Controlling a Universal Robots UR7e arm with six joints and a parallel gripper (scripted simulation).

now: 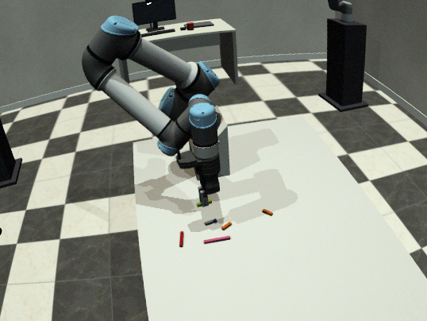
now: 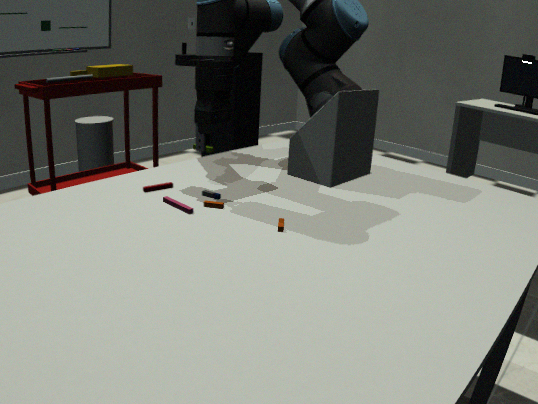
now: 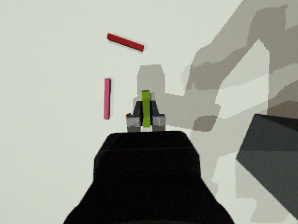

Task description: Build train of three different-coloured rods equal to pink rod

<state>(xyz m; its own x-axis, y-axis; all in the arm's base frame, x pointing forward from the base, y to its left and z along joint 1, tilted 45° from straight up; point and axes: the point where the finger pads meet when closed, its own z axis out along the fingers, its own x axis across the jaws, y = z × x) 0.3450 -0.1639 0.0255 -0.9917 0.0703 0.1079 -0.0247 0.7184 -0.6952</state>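
My hand is 1 cm past the grey rod, 1 cm to the right of it and 11 cm above it. Also, from my hand: pink rod (9 cm ahead, 1 cm to the left, 11 cm below); lime rod (1 cm below); blue rod (1 cm behind, 3 cm to the left, 11 cm below).
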